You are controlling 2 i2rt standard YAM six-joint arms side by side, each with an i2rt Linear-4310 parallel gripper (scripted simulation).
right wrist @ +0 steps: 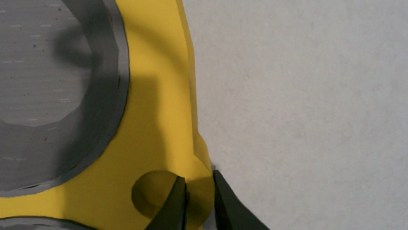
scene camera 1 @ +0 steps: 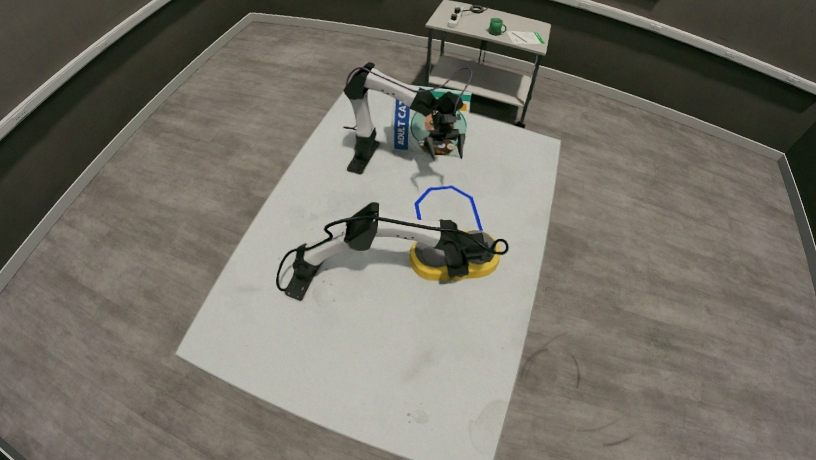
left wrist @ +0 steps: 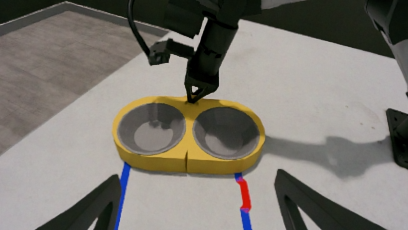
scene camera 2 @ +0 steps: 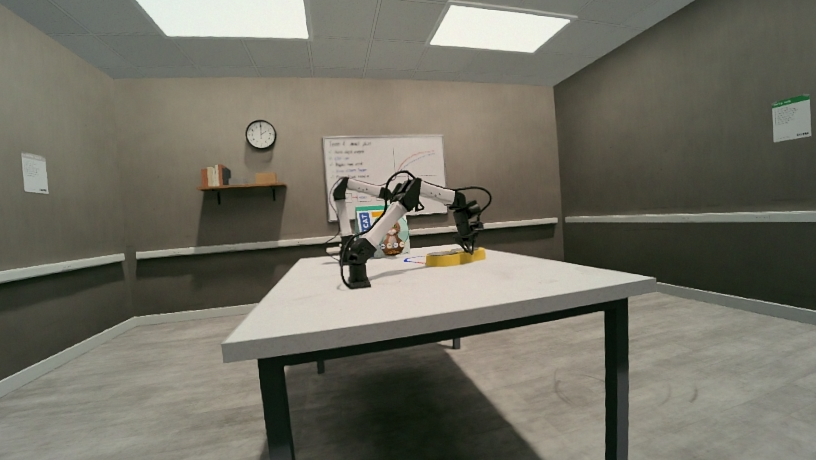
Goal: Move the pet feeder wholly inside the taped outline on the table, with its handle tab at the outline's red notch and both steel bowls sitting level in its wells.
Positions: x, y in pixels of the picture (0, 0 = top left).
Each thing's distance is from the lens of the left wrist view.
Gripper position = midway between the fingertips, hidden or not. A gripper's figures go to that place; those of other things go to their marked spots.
my left gripper (left wrist: 199, 179): 0.13 m
my right gripper (left wrist: 191, 100): 0.51 m
yellow pet feeder (left wrist: 186, 156): 0.41 m
steel bowl (left wrist: 152, 127): 0.48 m
The marked spots on the yellow pet feeder and the steel bowl are 0.12 m apart.
